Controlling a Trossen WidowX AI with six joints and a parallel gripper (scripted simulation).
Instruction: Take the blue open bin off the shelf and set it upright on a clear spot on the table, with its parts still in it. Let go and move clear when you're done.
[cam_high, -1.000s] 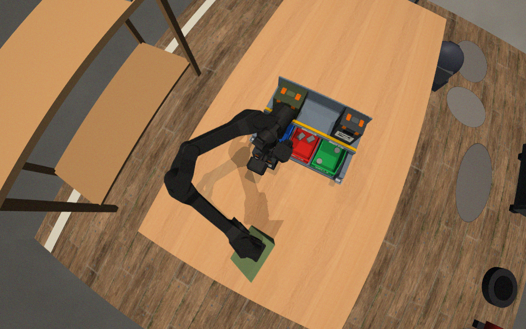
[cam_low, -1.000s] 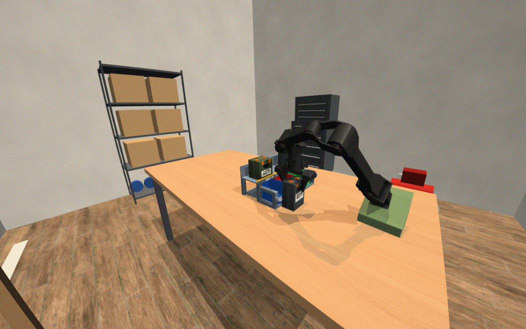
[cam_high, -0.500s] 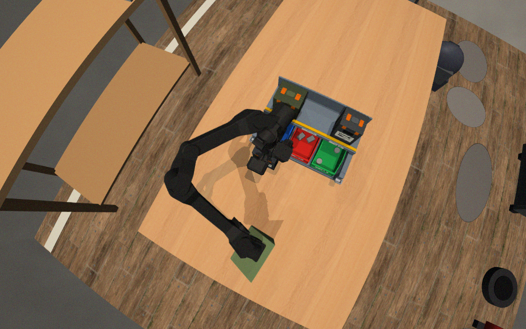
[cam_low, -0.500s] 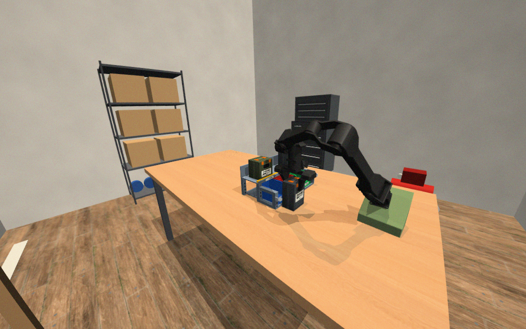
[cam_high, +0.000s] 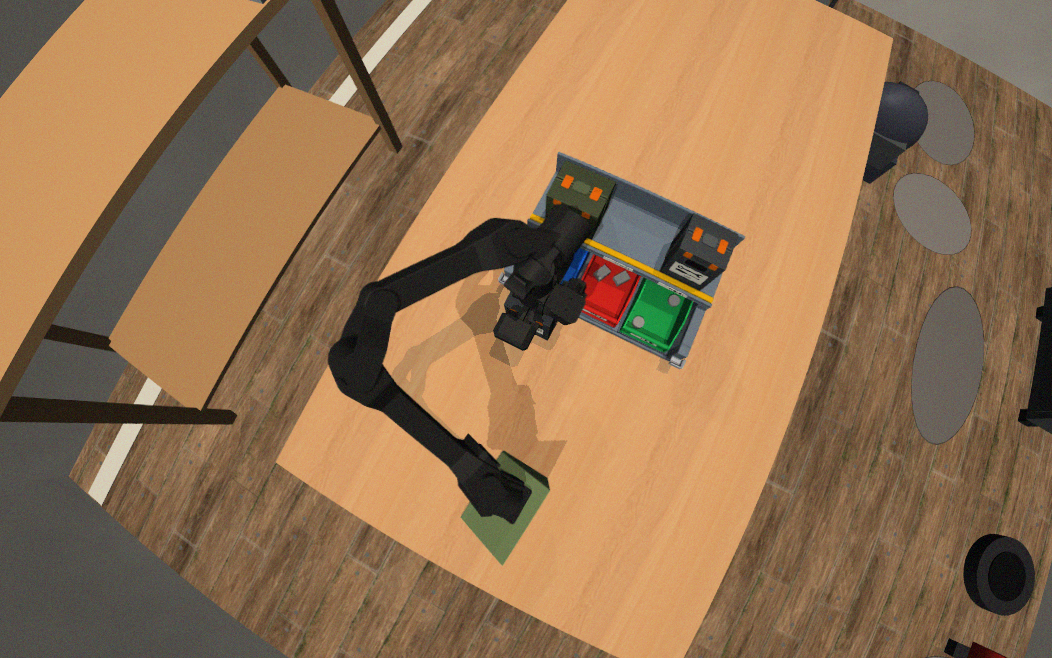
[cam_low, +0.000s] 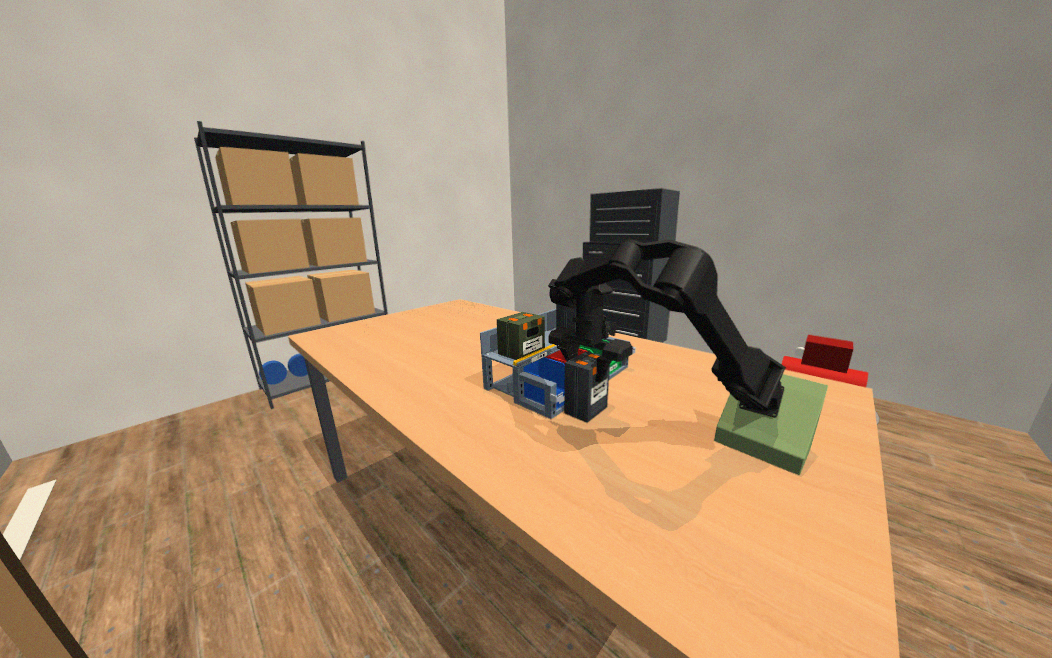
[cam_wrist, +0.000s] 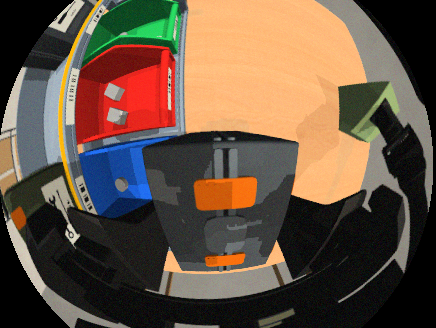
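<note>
Right now the blue open bin is 12 cm ahead of my hand, 8 cm below it and 1 cm to the left of it. Round my hand: olive case (20 cm ahead, 3 cm above, 2 cm to the left); then red bin (12 cm ahead, 10 cm to the right, 8 cm below); then green bin (21 cm to the right, 13 cm ahead, 8 cm below).
</note>
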